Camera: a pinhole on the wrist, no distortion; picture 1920 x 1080 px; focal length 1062.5 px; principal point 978.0 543.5 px. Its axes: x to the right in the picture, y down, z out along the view. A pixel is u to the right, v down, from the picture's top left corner.
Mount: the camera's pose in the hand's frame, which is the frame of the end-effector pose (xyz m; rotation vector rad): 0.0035 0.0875 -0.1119 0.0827 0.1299 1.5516
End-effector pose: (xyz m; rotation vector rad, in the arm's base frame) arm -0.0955 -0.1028 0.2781 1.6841 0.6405 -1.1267
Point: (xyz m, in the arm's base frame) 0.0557 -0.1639 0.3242
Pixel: 1715 448
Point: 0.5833 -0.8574 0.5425
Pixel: outside the picture
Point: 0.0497 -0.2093 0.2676
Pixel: 1388 191
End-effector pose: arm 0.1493 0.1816 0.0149 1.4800 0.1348 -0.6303
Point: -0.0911 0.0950 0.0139
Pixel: outside the picture
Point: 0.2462 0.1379 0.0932
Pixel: 1168 274
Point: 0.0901 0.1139 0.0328
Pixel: 384 912
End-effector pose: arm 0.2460 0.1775 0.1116 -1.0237 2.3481 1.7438
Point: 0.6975 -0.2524 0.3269
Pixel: behind the camera
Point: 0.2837 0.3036 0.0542
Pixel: 259 1029
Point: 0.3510 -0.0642 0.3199
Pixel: behind the camera
